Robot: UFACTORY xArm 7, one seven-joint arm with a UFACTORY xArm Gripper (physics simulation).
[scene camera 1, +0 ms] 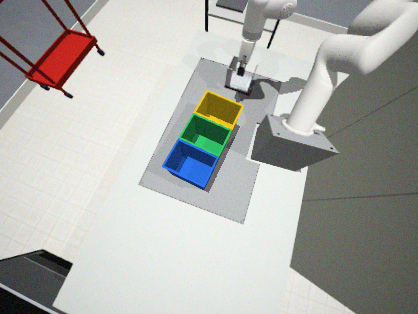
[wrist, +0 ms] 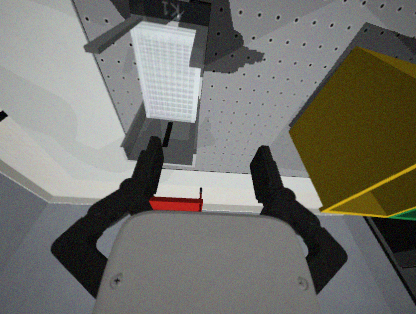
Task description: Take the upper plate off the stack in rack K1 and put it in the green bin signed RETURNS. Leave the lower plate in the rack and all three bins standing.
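Seen in the pictures: gripper, fingertip midpoint: (scene camera 1: pixel 242 68) (wrist: pixel 209 151); arm's base, link origin: (scene camera 1: pixel 296 128).
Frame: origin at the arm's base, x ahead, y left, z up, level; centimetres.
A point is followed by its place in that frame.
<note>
A white plate stack (scene camera 1: pixel 241 81) {z -15.4, x 27.2, y -30.3 cm} (wrist: pixel 167 72) {z -15.1, x 26.9, y -31.4 cm} lies in rack K1 (scene camera 1: pixel 245 91) (wrist: pixel 182 150), at the far end of the grey board. The seam between upper and lower plate is hard to make out. My gripper (scene camera 1: pixel 241 68) {z -2.4, x 28.3, y -25.6 cm} (wrist: pixel 209 151) {z -2.4, x 28.3, y -25.6 cm} is open and empty. In the scene view it is above the far part of the rack; in the wrist view the stack lies ahead of the fingers and to the left. The green bin (scene camera 1: pixel 212 130) {z -8.5, x 33.1, y 7.5 cm} (wrist: pixel 407 215) {z -2.3, x 42.4, y 9.3 cm} stands upright between the yellow bin (scene camera 1: pixel 222 105) {z -7.0, x 32.3, y -5.7 cm} (wrist: pixel 355 125) {z -9.8, x 30.0, y -5.6 cm} and the blue bin (scene camera 1: pixel 200 172) {z -19.6, x 33.2, y 25.4 cm}. No RETURNS sign is readable.
The yellow bin is the bin nearest the rack. Thin upright rack parts rise beside the stack. A grey block (scene camera 1: pixel 290 145) {z 4.2, x 3.1, y 10.6 cm} with a white arm on it stands at the board's right. A red cart (scene camera 1: pixel 65 55) (wrist: pixel 176 204) stands on the floor beyond the table.
</note>
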